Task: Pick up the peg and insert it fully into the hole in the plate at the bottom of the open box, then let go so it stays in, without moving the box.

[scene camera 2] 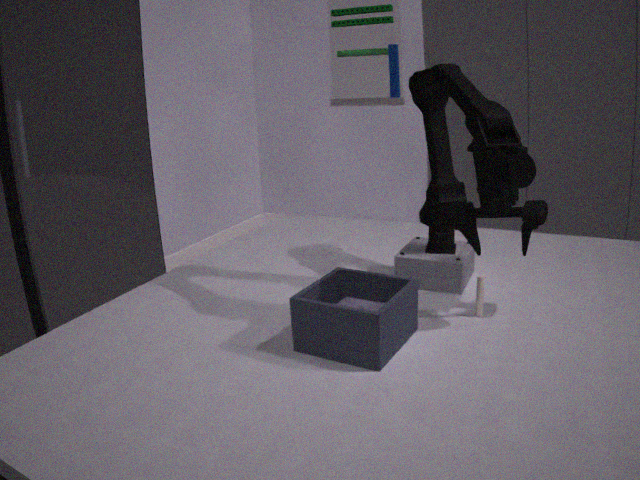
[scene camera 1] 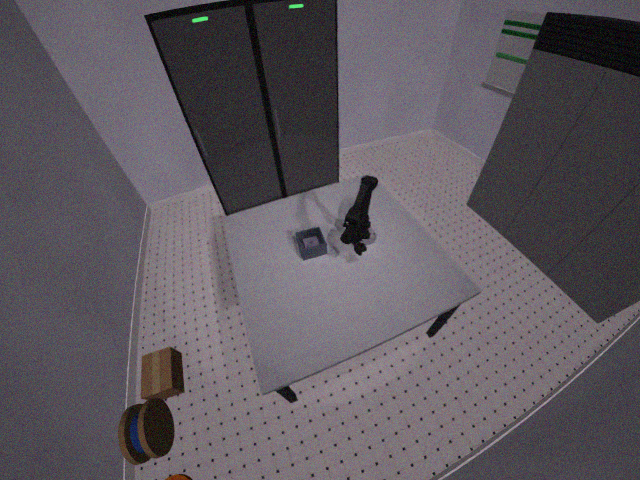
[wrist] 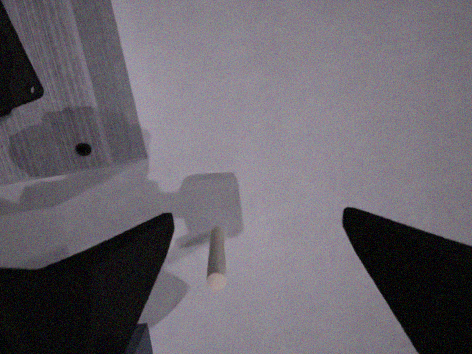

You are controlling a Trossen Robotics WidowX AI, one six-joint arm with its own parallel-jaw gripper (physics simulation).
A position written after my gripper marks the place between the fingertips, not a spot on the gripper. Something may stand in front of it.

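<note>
In scene camera 2 I can see my gripper [scene camera 2: 501,254], and the same camera gives me a blue-grey box [scene camera 2: 320,327]. The wrist view has a pale peg [wrist: 216,280] in it, and there I find my gripper [wrist: 256,218] again.
</note>
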